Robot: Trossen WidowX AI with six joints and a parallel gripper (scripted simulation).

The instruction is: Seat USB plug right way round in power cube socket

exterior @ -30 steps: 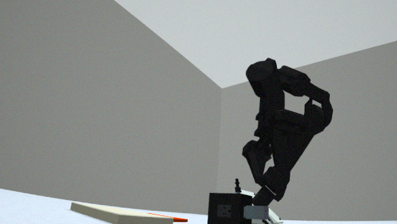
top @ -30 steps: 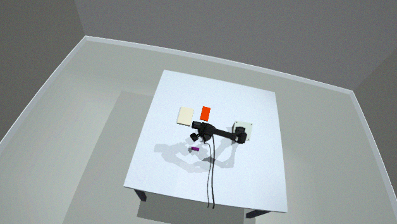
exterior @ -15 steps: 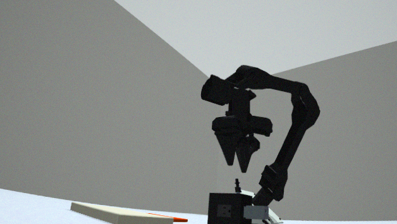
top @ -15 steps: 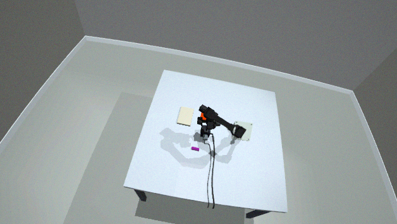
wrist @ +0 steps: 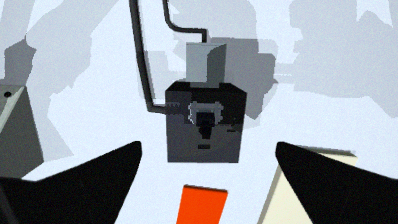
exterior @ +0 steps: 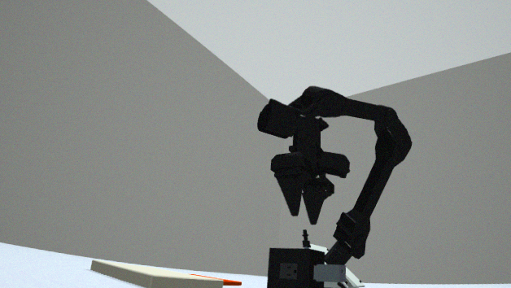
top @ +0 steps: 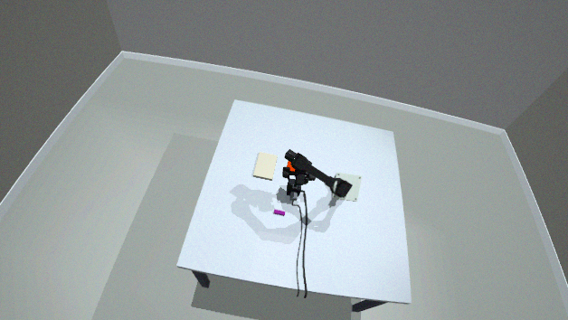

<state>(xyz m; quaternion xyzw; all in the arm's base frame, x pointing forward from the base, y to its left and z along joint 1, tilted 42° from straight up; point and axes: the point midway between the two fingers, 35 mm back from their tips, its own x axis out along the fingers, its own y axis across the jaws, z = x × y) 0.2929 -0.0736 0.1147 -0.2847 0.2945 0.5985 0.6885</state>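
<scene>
My gripper tip is 4 cm above the usb plug. The rest, counted from my gripper tip: cream flat pad (17 cm ahead, 18 cm to the right, 12 cm below); then purple block (9 cm ahead, 15 cm to the left, 12 cm below); then orange flat card (2 cm behind, 23 cm to the right, 13 cm below).
</scene>
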